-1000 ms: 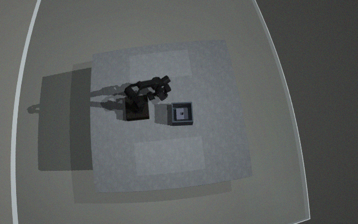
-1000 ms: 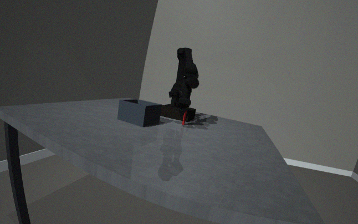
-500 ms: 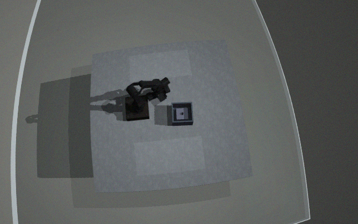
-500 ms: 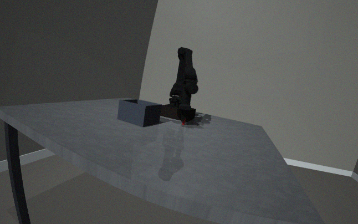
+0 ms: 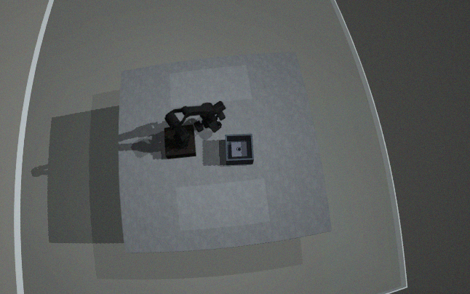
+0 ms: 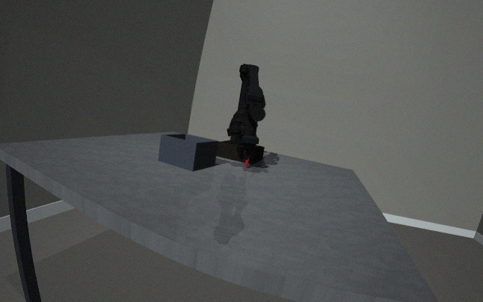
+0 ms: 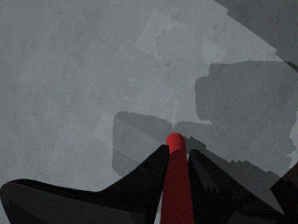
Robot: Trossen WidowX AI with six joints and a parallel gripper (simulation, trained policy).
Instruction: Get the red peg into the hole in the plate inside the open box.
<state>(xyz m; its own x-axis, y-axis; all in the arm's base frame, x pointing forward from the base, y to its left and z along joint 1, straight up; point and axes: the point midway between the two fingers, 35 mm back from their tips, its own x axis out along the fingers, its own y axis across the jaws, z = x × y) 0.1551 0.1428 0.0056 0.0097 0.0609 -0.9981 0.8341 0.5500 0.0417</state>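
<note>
Right now the pale plate is 190 mm ahead of my gripper tip, 150 mm to the right of it and 10 mm above it. Also, from my gripper tip: grey box: 190 mm ahead, 150 mm to the right, 10 mm below; red peg: 10 mm to the left, 10 mm above.
</note>
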